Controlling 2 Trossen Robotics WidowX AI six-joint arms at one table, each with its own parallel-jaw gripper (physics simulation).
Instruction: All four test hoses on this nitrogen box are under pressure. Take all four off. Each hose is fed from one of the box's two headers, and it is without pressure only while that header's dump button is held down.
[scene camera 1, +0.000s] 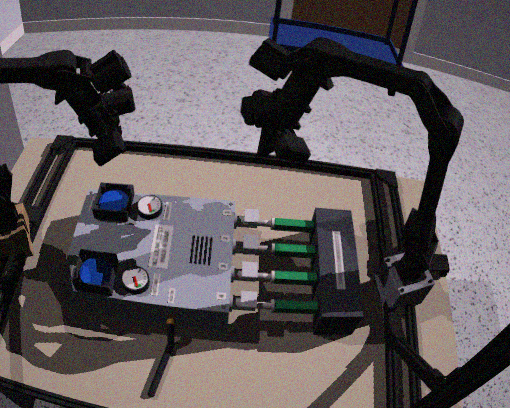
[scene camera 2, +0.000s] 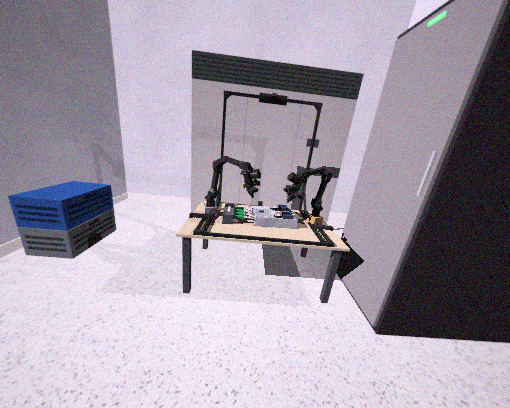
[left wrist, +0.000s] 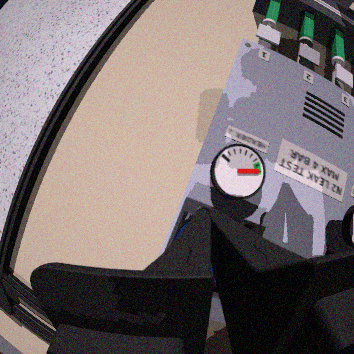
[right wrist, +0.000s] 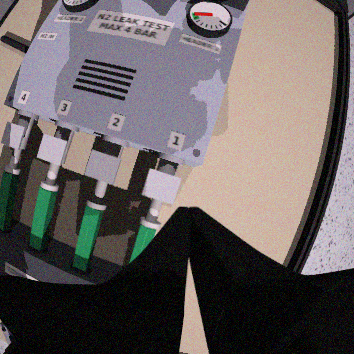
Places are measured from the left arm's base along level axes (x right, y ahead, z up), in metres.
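Pixels of known places: left gripper, between the fingertips: (scene camera 2: 287, 202) (left wrist: 206, 218); right gripper, between the fingertips: (scene camera 1: 259, 156) (scene camera 2: 252, 197) (right wrist: 186, 216); left arm's base, origin of its link: (scene camera 1: 5, 221) (scene camera 2: 315, 215); right arm's base, origin of its link: (scene camera 1: 410, 271) (scene camera 2: 210, 205).
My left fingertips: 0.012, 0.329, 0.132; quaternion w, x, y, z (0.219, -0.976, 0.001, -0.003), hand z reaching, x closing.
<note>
Ahead of a thing's pixels: the offset from my left fingertips to its top centre, as dx, dy, dz. "*": to the spot under its first point. Level surfaces: height alone.
The grey nitrogen box (scene camera 1: 215, 290) (left wrist: 280, 110) (right wrist: 150, 100) has blue dump buttons (scene camera 1: 114, 200) (scene camera 1: 91, 271) in black housings. Gauge 1 {+0.059, +0.038, -0.120} (scene camera 1: 149, 206) (left wrist: 238, 171) (right wrist: 209, 15) and gauge 2 {* +0.227, -0.034, -0.120} (scene camera 1: 135, 278) have needles by the green mark. Green hoses 1 {* +0.167, +0.330, -0.151} (scene camera 1: 294, 224), 2 (scene camera 1: 295, 248), 3 (scene camera 1: 295, 276) and 4 {* +0.356, +0.248, -0.151} (scene camera 1: 295, 305) are on their ports. My left gripper (scene camera 1: 102, 161) (left wrist: 206, 218) is shut and empty, above the header 1 button, which it mostly hides in its wrist view. My right gripper (right wrist: 186, 216) is shut and empty, above the table beside hose 1.
A dark block {* +0.330, +0.323, -0.136} (scene camera 1: 325, 280) stands at the hoses' far ends. A black lever-like line {* +0.396, -0.044, -0.202} (scene camera 1: 159, 370) with a brass end lies at the box's near side. Black rails (scene camera 1: 200, 151) (left wrist: 55, 125) frame the table {dz -0.216} (scene camera 2: 240, 231). A blue and grey crate stack (scene camera 2: 65, 205) stands on the floor.
</note>
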